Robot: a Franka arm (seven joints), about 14 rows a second.
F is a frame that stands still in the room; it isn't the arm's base.
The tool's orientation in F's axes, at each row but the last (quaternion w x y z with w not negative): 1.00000, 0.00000, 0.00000, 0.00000; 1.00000, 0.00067, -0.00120, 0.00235; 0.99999, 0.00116, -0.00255, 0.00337; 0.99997, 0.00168, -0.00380, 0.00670; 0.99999, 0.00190, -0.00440, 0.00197; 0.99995, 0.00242, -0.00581, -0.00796; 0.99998, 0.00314, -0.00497, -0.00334; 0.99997, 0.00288, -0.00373, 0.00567; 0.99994, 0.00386, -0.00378, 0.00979; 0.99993, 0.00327, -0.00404, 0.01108; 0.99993, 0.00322, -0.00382, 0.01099; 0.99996, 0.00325, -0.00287, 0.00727
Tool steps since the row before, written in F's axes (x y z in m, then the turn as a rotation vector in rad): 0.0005, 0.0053, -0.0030, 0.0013, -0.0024, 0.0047; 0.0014, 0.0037, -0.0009, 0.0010, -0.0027, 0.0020; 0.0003, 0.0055, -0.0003, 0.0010, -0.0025, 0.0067; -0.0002, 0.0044, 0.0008, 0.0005, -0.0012, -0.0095; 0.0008, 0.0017, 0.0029, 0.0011, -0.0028, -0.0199; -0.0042, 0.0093, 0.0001, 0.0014, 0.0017, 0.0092; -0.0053, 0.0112, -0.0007, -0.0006, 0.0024, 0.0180; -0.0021, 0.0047, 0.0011, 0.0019, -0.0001, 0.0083; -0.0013, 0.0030, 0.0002, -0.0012, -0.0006, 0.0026; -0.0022, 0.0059, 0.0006, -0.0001, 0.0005, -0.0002; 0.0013, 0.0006, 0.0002, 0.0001, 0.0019, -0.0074; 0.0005, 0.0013, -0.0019, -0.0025, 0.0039, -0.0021
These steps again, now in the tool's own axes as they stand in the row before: 0.0005, 0.0053, -0.0030, 0.0013, -0.0024, 0.0047; 0.0014, 0.0037, -0.0009, 0.0010, -0.0027, 0.0020; 0.0003, 0.0055, -0.0003, 0.0010, -0.0025, 0.0067; -0.0001, 0.0044, 0.0008, 0.0004, -0.0012, -0.0095; 0.0008, 0.0017, 0.0029, 0.0009, -0.0029, -0.0199; -0.0043, 0.0092, 0.0001, 0.0015, 0.0018, 0.0092; -0.0054, 0.0112, -0.0007, -0.0004, 0.0025, 0.0180; -0.0020, 0.0047, 0.0011, 0.0020, -0.0001, 0.0083; -0.0012, 0.0030, 0.0002, -0.0012, -0.0006, 0.0026; -0.0021, 0.0060, 0.0006, -0.0001, 0.0005, -0.0002; 0.0013, 0.0006, 0.0002, 0.0001, 0.0019, -0.0074; 0.0005, 0.0013, -0.0019, -0.0025, 0.0039, -0.0021
